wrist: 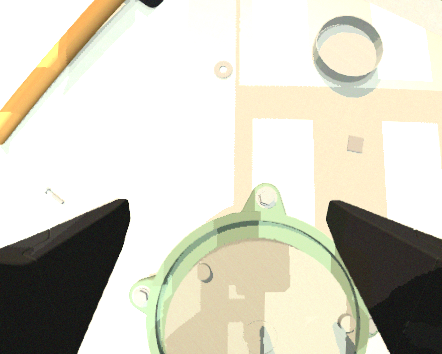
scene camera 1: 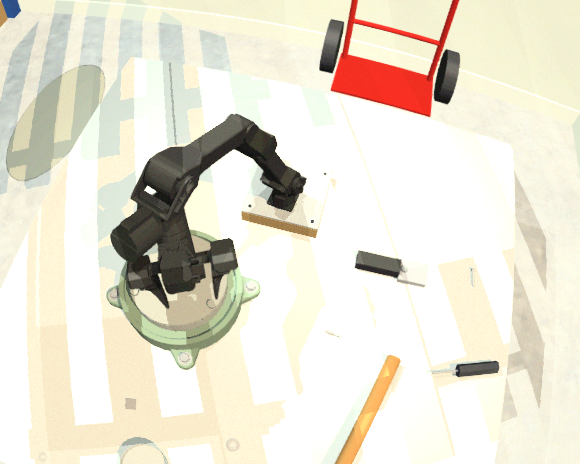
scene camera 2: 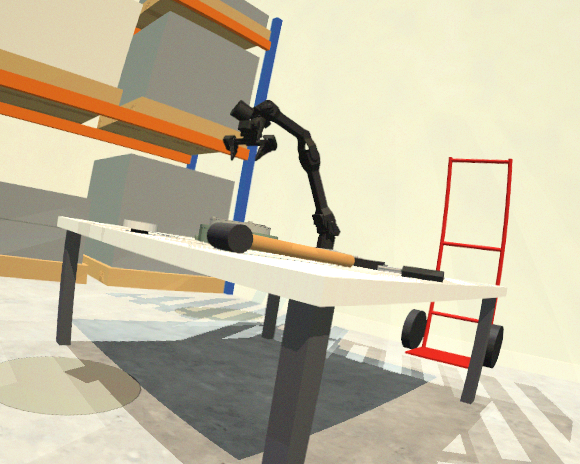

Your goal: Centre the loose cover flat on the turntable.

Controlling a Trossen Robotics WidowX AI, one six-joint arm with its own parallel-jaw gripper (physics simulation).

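Places are measured from the arm's base along level axes (x up, y back, z right), in millimetres.
Pixels of known places: gripper, fingertip midpoint: (wrist: 229, 209) (scene camera 1: 192, 302) (scene camera 2: 243, 160); arm's base, link origin: (scene camera 1: 283, 198).
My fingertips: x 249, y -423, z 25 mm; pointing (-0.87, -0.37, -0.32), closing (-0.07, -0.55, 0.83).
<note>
For each thing: its top centre in the pictures, then the offset to it from my fingertips. "spot": a spot on its surface instead.
- round green turntable base, surface spot: (wrist: 162, 275) spot: dx -229, dy +123, dz -27 mm
- flat beige disc, top centre: (wrist: 260, 341) (scene camera 1: 176, 276) (scene camera 2: 240, 220) dx -193, dy +108, dz +110 mm
- shallow hollow ring, top centre: (wrist: 350, 44) (scene camera 2: 141, 222) dx -258, dy -314, dz +16 mm
- washer, top centre: (wrist: 223, 69) (scene camera 1: 233, 445) dx -287, dy -182, dz -138 mm
- small square, surface spot: (wrist: 355, 144) (scene camera 1: 130, 403) spot: dx -287, dy -190, dz +108 mm
- mallet, top centre: (wrist: 53, 33) (scene camera 1: 361, 433) (scene camera 2: 293, 234) dx -228, dy -71, dz -381 mm
- scraper, top centre: (scene camera 1: 393, 264) (scene camera 2: 377, 261) dx -260, dy +356, dz -335 mm
- screwdriver, top centre: (scene camera 1: 467, 368) (scene camera 2: 411, 266) dx -261, dy +159, dz -587 mm
A round green turntable base (scene camera 1: 180, 342) (scene camera 2: 202, 232) (wrist: 162, 275) with bolted ears stands on the table. A flat beige disc (scene camera 1: 192, 317) (wrist: 240, 265) with small round studs, seemingly the cover, lies within its rim. A dark line runs around it; the gap looks wider at the top of the wrist view than at the right. I cannot tell how well it is centred. My gripper (scene camera 1: 192, 302) (scene camera 2: 245, 159) (wrist: 229, 209) is open and empty, pointing down high above the turntable. The arm hides the disc's far part in scene camera 1; its near part is cut off in the wrist view.
A shallow hollow ring (scene camera 1: 142, 441) (scene camera 2: 140, 225) (wrist: 347, 78) stands on the table, near a washer (scene camera 1: 232, 444) (wrist: 223, 69) and a small square (scene camera 1: 130, 403) (wrist: 355, 144). A mallet (scene camera 1: 370, 410) (scene camera 2: 300, 250) (wrist: 55, 65), a scraper (scene camera 1: 378, 263) and a screwdriver (scene camera 1: 477, 369) (scene camera 2: 422, 273) lie to one side.
</note>
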